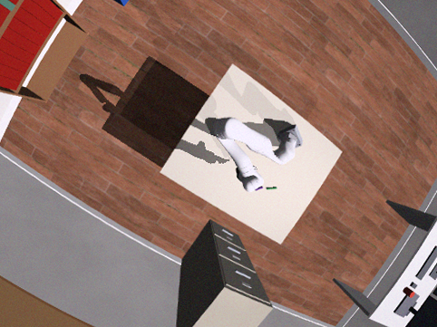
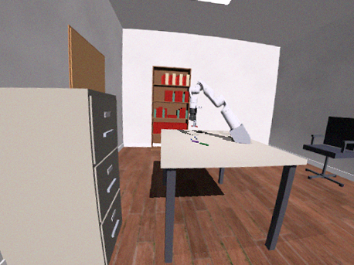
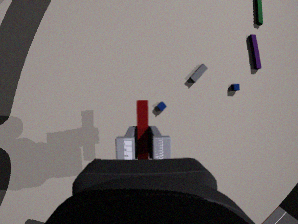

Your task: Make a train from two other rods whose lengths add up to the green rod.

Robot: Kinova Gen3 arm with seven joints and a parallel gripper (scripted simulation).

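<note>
The grey rod is 11 cm to the left of my hand, 11 cm below it and 2 cm ahead of it. Round my hand: green rod 31 cm to the left, 11 cm below, 3 cm ahead; then red rod 1 cm below; then purple rod 22 cm to the left, 11 cm below, 7 cm ahead.
</note>
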